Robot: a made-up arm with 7 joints. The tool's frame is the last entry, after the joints.
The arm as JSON. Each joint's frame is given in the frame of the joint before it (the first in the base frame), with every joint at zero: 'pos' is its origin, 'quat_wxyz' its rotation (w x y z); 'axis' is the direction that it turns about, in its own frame. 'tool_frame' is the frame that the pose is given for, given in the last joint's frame.
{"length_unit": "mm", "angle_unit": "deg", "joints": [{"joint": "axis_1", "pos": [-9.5, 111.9, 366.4], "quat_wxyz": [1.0, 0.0, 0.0, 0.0], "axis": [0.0, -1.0, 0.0]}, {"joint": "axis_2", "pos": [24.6, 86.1, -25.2], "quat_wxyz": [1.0, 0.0, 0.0, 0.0], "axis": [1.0, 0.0, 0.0]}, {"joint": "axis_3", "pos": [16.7, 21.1, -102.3], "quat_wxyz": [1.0, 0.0, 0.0, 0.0], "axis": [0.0, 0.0, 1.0]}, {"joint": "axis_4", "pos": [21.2, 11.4, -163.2], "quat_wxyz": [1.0, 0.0, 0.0, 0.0], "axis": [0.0, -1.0, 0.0]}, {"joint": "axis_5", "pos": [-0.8, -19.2, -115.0], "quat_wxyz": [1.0, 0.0, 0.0, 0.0], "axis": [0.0, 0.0, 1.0]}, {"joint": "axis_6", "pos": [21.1, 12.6, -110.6], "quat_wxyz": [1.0, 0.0, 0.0, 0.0], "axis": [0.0, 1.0, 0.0]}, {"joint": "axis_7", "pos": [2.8, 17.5, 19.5], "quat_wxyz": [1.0, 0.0, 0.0, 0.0], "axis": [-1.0, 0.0, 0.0]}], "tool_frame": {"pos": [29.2, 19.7, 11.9], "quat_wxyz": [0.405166, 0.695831, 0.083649, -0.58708]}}
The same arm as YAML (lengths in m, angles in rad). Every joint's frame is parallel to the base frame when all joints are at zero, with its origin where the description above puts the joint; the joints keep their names.
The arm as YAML. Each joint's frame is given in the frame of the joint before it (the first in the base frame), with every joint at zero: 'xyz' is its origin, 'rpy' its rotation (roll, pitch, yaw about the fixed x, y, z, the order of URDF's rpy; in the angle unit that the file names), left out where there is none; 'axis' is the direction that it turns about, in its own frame. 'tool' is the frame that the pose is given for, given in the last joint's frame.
units:
  length: m
  angle: rad
joints:
  - name: axis_1
    type: revolute
    origin:
      xyz: [-0.0095, 0.1119, 0.3664]
    axis: [0.0, -1.0, 0.0]
  - name: axis_2
    type: revolute
    origin:
      xyz: [0.0246, 0.0861, -0.0252]
    axis: [1.0, 0.0, 0.0]
  - name: axis_3
    type: revolute
    origin:
      xyz: [0.0167, 0.0211, -0.1023]
    axis: [0.0, 0.0, 1.0]
  - name: axis_4
    type: revolute
    origin:
      xyz: [0.0212, 0.0114, -0.1632]
    axis: [0.0, -1.0, 0.0]
  - name: axis_5
    type: revolute
    origin:
      xyz: [-0.0008, -0.0192, -0.115]
    axis: [0.0, 0.0, 1.0]
  - name: axis_6
    type: revolute
    origin:
      xyz: [0.0211, 0.0126, -0.1106]
    axis: [0.0, 1.0, 0.0]
  - name: axis_7
    type: revolute
    origin:
      xyz: [0.0028, 0.0175, 0.0195]
    axis: [-1.0, 0.0, 0.0]
tool:
  origin:
    xyz: [0.0292, 0.0197, 0.0119]
    rpy: [1.5329, 1.0861, -0.8806]

